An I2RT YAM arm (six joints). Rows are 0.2 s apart.
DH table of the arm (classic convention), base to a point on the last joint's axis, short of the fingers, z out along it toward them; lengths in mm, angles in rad. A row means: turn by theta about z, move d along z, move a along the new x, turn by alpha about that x. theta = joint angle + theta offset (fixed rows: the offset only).
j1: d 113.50  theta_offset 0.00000  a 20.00  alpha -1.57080
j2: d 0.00  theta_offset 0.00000  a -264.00  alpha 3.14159
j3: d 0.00  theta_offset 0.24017  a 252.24  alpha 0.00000
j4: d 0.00  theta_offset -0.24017  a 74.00  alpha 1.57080
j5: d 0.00  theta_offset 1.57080  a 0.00  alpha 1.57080
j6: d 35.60  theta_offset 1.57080  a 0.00  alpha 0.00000
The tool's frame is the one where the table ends.
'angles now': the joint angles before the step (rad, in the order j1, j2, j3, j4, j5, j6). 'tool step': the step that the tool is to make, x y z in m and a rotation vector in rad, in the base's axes. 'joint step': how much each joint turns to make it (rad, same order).
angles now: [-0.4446, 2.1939, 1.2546, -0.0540, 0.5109, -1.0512]
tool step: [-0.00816, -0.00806, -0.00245, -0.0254, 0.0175, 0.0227]
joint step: [-0.0257, -0.0065, -0.0328, 0.0539, -0.0017, -0.0656]
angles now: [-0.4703, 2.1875, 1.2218, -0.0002, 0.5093, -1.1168]
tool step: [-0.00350, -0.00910, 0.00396, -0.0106, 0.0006, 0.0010]
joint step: [-0.0234, -0.0077, 0.0015, 0.0093, -0.0062, -0.0292]
